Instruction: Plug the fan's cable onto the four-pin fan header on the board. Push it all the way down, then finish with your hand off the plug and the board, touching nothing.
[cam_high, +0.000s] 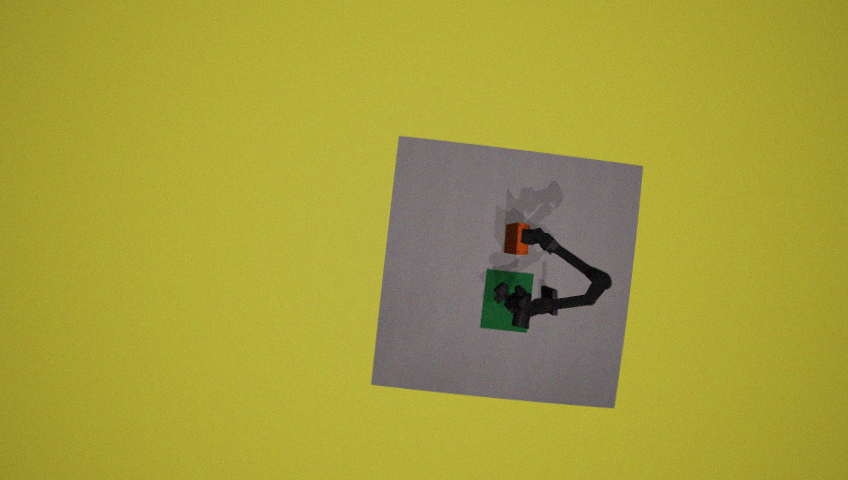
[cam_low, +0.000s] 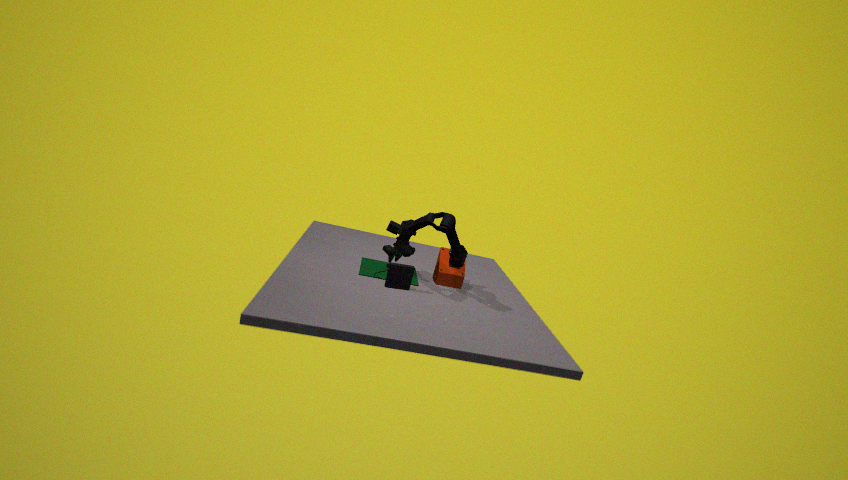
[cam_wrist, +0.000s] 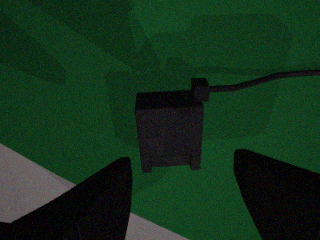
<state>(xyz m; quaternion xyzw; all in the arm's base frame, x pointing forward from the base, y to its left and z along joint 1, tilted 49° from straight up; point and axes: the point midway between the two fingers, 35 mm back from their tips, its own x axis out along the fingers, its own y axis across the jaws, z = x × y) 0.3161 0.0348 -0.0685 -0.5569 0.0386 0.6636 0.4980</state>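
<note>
The fan plug is 3 cm below my gripper tip and 1 cm to the right of it. The rest, counted from my gripper tip: black fan (22 cm to the left, 3 cm behind, 2 cm above); then white four-pin header (9 cm to the left, 4 cm below, 2 cm behind); then green board (6 cm below, 4 cm to the left, 1 cm ahead).
</note>
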